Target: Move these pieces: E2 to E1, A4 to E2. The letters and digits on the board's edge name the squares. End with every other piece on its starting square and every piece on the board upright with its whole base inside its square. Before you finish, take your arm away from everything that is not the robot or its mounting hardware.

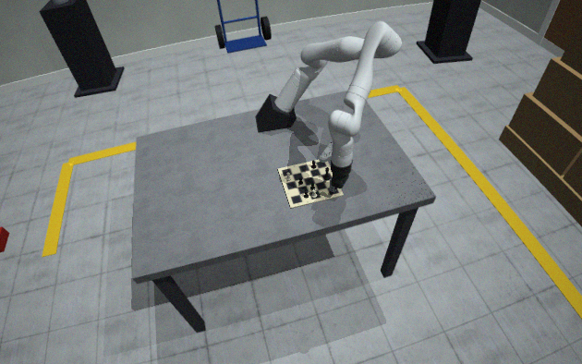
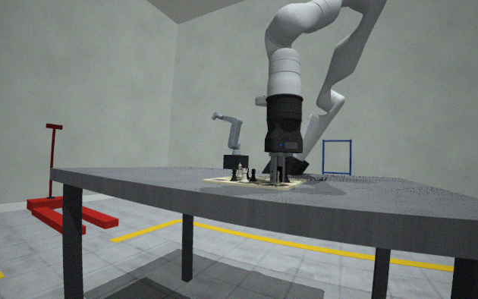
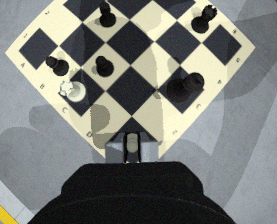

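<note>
Now: hand 10 mm above the white pawn. From my hand the other things lie so: tall black piece: 70 mm behind, 10 mm to the right, 10 mm above; chessboard: 80 mm to the right, 70 mm behind, 30 mm below.
</note>
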